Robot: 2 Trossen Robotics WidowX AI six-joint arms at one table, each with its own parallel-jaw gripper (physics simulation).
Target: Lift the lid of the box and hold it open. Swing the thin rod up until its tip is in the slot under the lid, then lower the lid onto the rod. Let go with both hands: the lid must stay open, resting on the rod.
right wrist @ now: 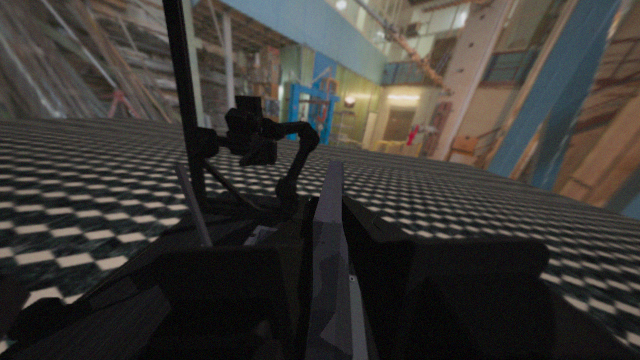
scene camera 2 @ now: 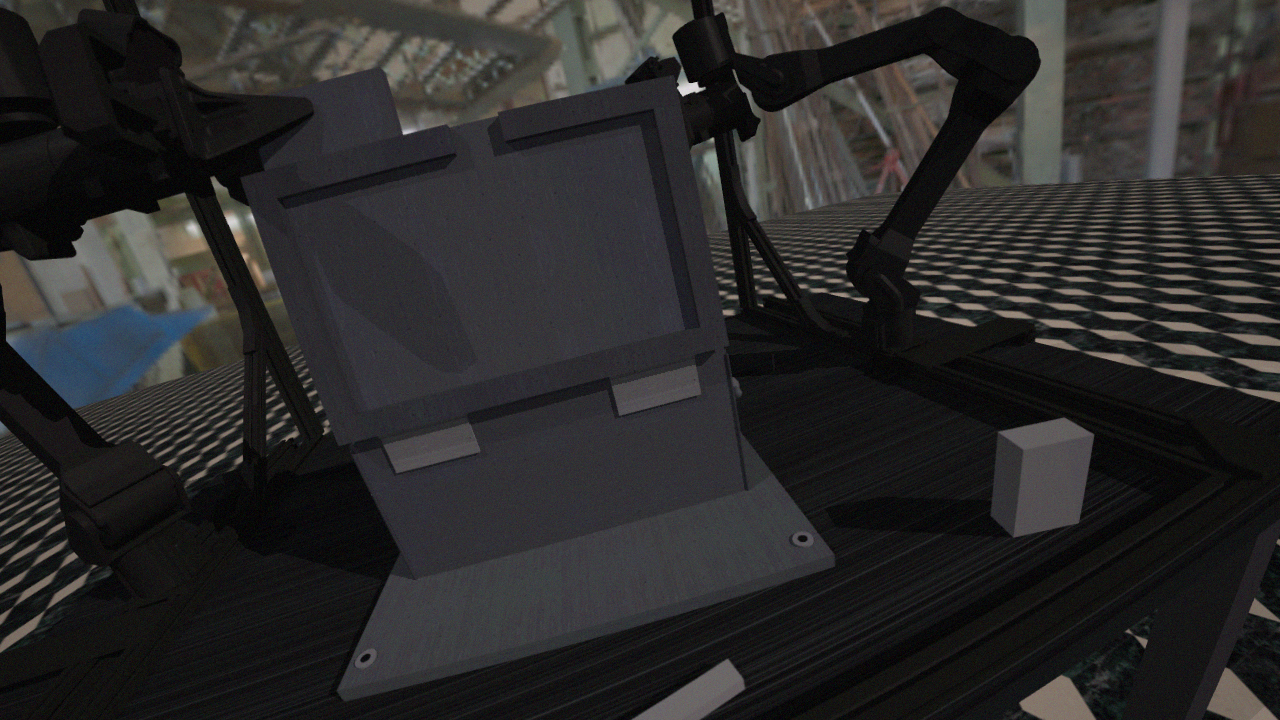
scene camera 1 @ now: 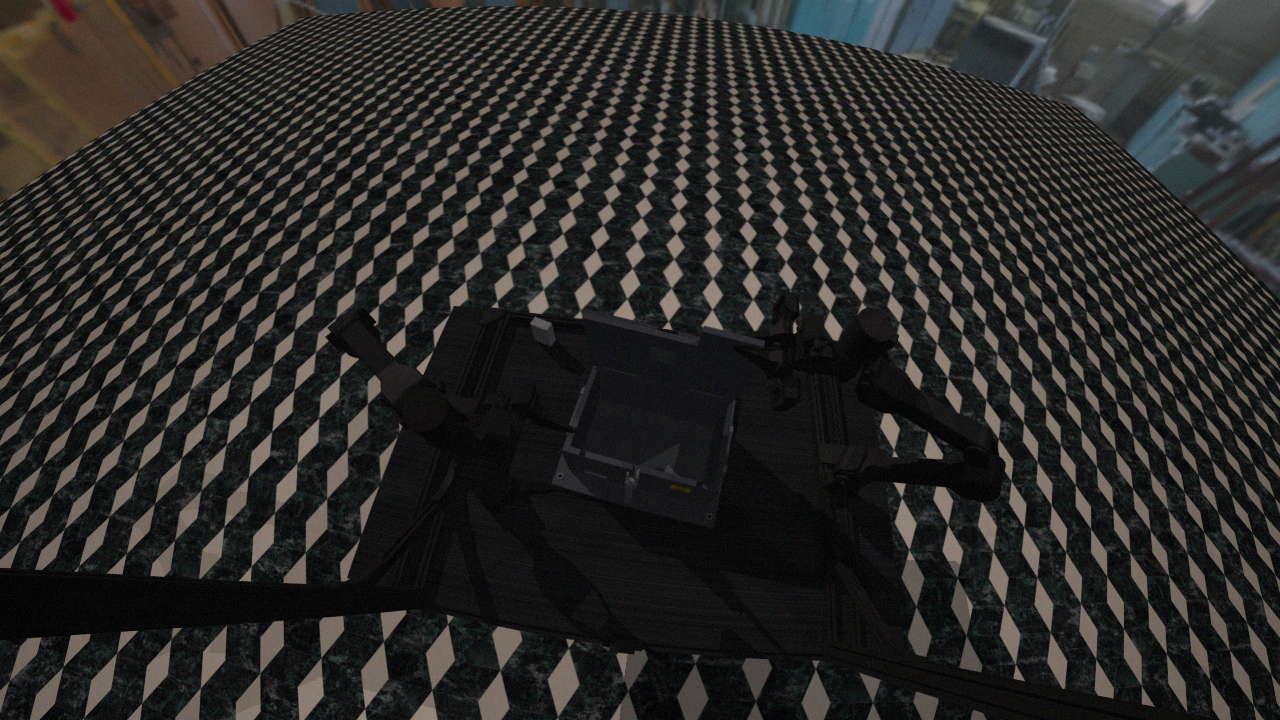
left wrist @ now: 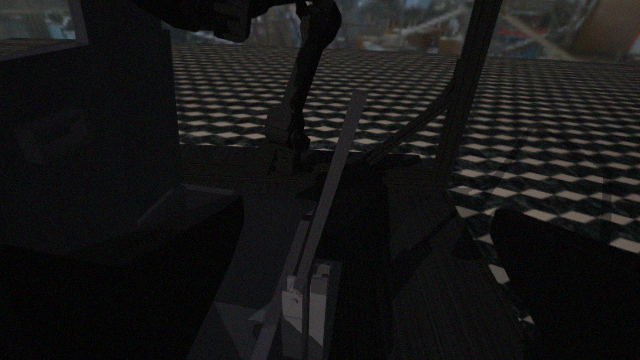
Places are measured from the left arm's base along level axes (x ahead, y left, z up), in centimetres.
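Pixels of known places: left gripper, fingertip midpoint: (right wrist: 217,160) (scene camera 1: 568,459) (left wrist: 366,214); right gripper, fingertip midpoint: (right wrist: 330,202) (scene camera 2: 317,111) (scene camera 1: 734,342); left arm's base, link origin: (right wrist: 286,210) (scene camera 2: 890,342); right arm's base, link origin: (scene camera 2: 172,580) (scene camera 1: 834,483) (left wrist: 289,169).
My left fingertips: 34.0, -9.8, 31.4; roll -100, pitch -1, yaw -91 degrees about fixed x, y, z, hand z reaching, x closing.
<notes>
Ahead of a thing's pixels: the offset from my left fingertips to its top centre, as dx, dy, dz. "spot": to the spot under its first point. Level surfaces: height alone.
The grey box (scene camera 1: 647,446) (scene camera 2: 566,493) stands on a dark mat with its lid (scene camera 1: 652,330) (scene camera 2: 495,250) (right wrist: 329,286) raised nearly upright. My right gripper (scene camera 1: 777,346) (right wrist: 330,202) is shut on the lid's free edge and holds it up. The thin rod @(+9.2, +1.5, +1.8) (left wrist: 333,178) (right wrist: 193,207) is swung up from its hinge at the box front and leans at a slant. Its tip shows against the floor; I cannot tell whether it touches the lid. My left gripper (scene camera 1: 526,422) (scene camera 2: 695,93) is open and empty, hanging back from the rod on the box's left side.
A black mat @(dz -33.3) (scene camera 1: 495,572) lies on the checkered table (scene camera 1: 637,143). A dark stand pole with braces (scene camera 2: 733,215) (right wrist: 179,89) rises beside the box. A small pale block @(-18.8, +40.8, -25.7) (scene camera 1: 542,330) sits at the mat's back left. A pale strip @(spot: +9.6, +41.7, -32.3) (scene camera 2: 697,692) lies on the mat.
</notes>
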